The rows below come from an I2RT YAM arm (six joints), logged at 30 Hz.
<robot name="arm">
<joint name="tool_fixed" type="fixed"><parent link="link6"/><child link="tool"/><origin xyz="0 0 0" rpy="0 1.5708 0"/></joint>
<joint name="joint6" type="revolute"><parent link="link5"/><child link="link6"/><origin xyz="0.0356 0 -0.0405" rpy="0 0 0"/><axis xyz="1 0 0"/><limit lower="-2.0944" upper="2.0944"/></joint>
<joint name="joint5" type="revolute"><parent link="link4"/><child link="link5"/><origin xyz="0.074 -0.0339 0.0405" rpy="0 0 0"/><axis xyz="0 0 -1"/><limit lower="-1.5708" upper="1.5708"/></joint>
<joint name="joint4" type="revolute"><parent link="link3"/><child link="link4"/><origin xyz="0.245 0.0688 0.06" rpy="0 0 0"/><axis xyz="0 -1 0"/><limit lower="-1.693" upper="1.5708"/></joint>
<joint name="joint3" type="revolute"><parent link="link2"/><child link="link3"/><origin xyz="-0.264 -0.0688 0" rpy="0 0 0"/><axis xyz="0 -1 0"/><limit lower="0" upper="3.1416"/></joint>
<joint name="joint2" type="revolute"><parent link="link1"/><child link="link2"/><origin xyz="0.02 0.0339 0.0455" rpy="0 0 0"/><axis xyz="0 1 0"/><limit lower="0" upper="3.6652"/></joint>
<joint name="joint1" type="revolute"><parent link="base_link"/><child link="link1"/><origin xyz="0 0 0.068" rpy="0 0 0"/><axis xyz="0 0 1"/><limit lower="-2.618" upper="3.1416"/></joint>
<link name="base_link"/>
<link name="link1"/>
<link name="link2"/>
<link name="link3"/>
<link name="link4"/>
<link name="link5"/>
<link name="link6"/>
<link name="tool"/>
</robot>
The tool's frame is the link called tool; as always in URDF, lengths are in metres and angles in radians.
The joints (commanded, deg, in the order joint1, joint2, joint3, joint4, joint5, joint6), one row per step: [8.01 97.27 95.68 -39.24 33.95 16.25]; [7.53 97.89 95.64 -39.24 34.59 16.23]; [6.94 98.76 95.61 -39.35 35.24 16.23]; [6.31 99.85 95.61 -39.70 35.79 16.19]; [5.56 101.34 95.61 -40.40 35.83 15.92]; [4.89 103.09 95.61 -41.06 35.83 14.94]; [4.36 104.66 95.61 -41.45 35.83 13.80]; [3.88 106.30 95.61 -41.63 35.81 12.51]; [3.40 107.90 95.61 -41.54 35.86 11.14]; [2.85 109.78 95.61 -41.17 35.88 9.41]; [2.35 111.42 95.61 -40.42 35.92 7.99]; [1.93 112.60 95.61 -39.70 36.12 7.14]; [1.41 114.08 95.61 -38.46 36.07 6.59]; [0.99 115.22 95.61 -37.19 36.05 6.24]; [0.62 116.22 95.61 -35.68 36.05 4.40]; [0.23 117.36 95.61 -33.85 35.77 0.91]
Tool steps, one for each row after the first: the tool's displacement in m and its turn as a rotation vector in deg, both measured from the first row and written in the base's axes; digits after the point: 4 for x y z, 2 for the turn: [0.0028 -0.0032 -0.0040 -0.52 0.61 -0.95]; [0.0064 -0.0070 -0.0096 -1.08 1.55 -2.02]; [0.0105 -0.0111 -0.0169 -1.66 2.96 -3.03]; [0.0157 -0.0157 -0.0274 -2.13 5.27 -3.63]; [0.0216 -0.0198 -0.0397 -3.03 8.17 -3.70]; [0.0267 -0.0231 -0.0506 -3.93 10.71 -3.51]; [0.0319 -0.0261 -0.0619 -4.86 13.19 -3.16]; [0.0371 -0.0293 -0.0727 -5.82 15.42 -2.78]; [0.0432 -0.0330 -0.0853 -6.92 17.84 -2.21]; [0.0488 -0.0364 -0.0961 -7.78 19.49 -1.81]; [0.0528 -0.0395 -0.1037 -8.38 20.41 -1.80]; [0.0582 -0.0433 -0.1132 -8.58 20.98 -1.92]; [0.0626 -0.0464 -0.1202 -8.69 21.06 -2.11]; [0.0669 -0.0492 -0.1261 -9.68 21.54 -1.36]; [0.0719 -0.0520 -0.1328 -11.45 22.69 0.58]
